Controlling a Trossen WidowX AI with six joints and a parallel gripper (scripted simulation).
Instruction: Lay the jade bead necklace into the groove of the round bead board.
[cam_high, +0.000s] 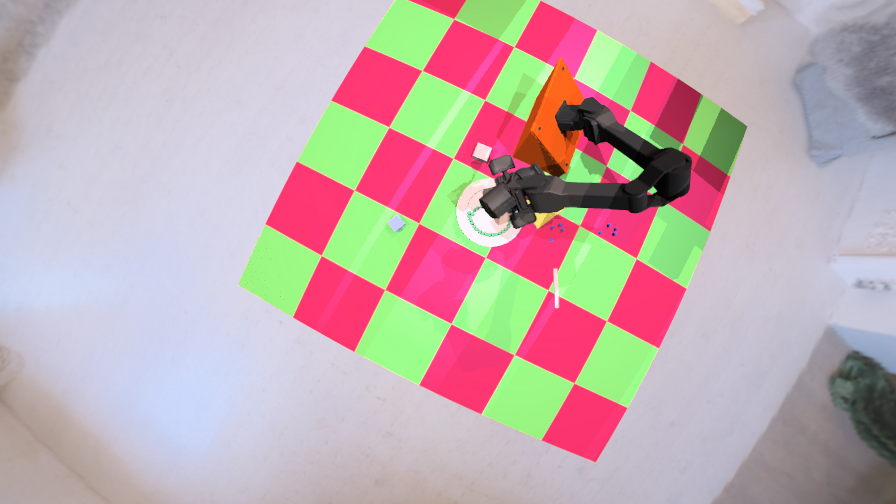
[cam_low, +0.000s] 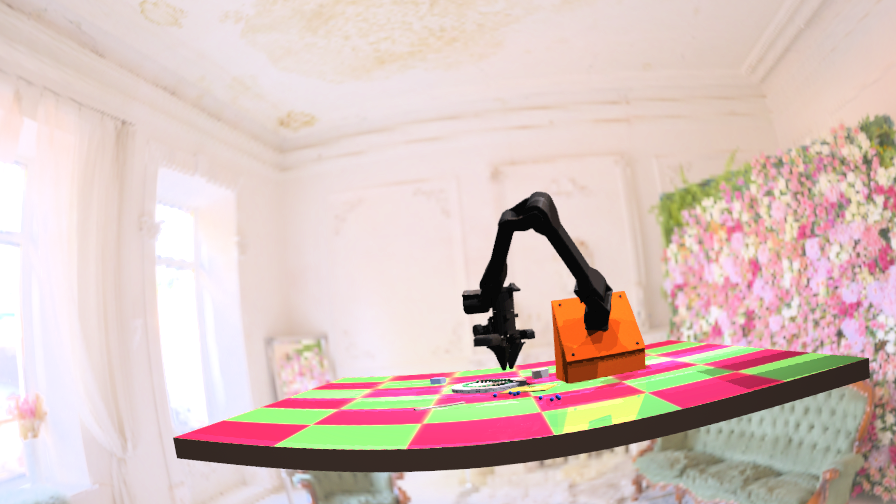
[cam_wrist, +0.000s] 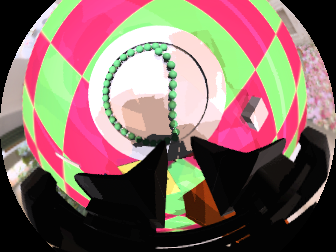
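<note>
The round bead board is 5 cm ahead of my gripper tip, 1 cm to the right of it and 4 cm below it. From my gripper tip the other things lie so: white cube 8 cm behind, 13 cm to the right, 3 cm below; then thin white stick 13 cm ahead, 28 cm to the left, 4 cm below; then yellow patch 6 cm behind, 11 cm to the left, 4 cm below.
</note>
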